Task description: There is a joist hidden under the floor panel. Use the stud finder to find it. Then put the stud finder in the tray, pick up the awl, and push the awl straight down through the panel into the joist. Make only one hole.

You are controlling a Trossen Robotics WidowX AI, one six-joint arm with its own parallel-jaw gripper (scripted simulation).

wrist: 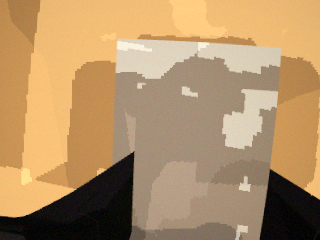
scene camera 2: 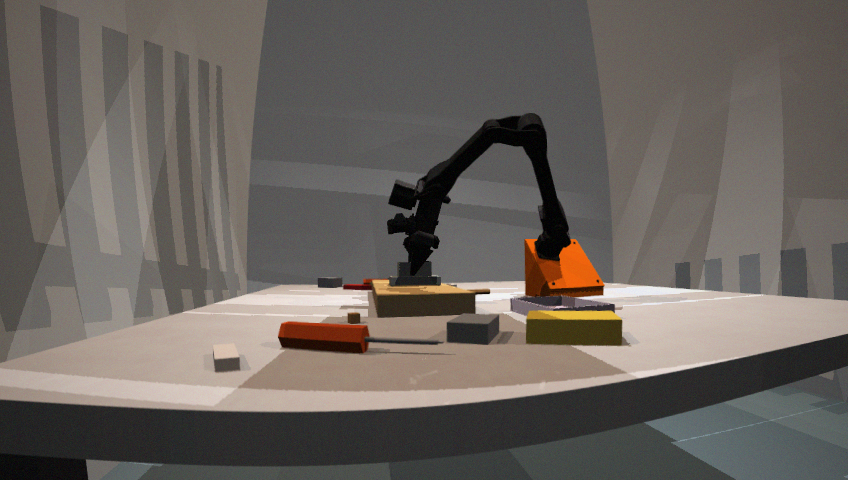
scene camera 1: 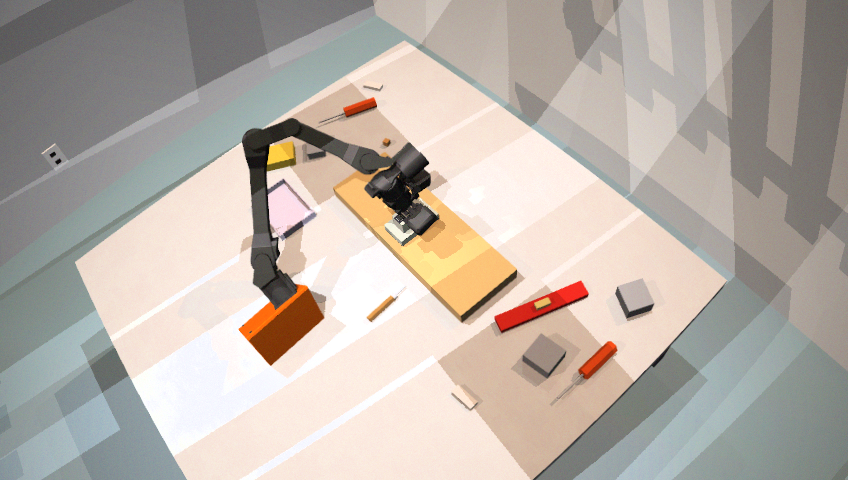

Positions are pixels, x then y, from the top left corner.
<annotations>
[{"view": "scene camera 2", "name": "my gripper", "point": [410, 275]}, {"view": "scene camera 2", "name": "stud finder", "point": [424, 276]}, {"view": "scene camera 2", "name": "yellow block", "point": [593, 328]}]
</annotations>
